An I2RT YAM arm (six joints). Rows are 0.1 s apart.
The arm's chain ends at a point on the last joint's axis. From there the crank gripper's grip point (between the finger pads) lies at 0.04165 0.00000 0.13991 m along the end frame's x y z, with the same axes.
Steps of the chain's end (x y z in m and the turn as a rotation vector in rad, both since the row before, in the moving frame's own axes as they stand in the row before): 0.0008 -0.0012 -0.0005 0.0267 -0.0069 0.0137; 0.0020 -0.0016 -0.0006 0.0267 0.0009 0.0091; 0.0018 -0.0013 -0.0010 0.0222 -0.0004 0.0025; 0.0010 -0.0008 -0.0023 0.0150 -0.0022 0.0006; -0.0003 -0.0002 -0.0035 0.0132 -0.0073 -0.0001; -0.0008 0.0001 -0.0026 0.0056 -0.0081 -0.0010; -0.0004 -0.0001 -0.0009 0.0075 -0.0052 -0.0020; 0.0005 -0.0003 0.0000 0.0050 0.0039 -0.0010; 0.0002 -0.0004 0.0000 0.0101 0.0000 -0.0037; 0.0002 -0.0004 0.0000 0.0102 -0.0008 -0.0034
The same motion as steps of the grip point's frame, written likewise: -0.0001 -0.0044 -0.0003 0.0267 -0.0069 0.0137; 0.0021 -0.0050 -0.0007 0.0267 0.0009 0.0091; 0.0017 -0.0043 -0.0010 0.0222 -0.0004 0.0025; 0.0007 -0.0029 -0.0022 0.0150 -0.0022 0.0006; -0.0013 -0.0021 -0.0032 0.0132 -0.0073 -0.0001; -0.0019 -0.0007 -0.0023 0.0056 -0.0081 -0.0010; -0.0011 -0.0012 -0.0007 0.0075 -0.0052 -0.0020; 0.0010 -0.0010 -0.0002 0.0050 0.0039 -0.0010; 0.0002 -0.0020 0.0000 0.0101 0.0000 -0.0037; 0.0001 -0.0020 0.0000 0.0102 -0.0008 -0.0034
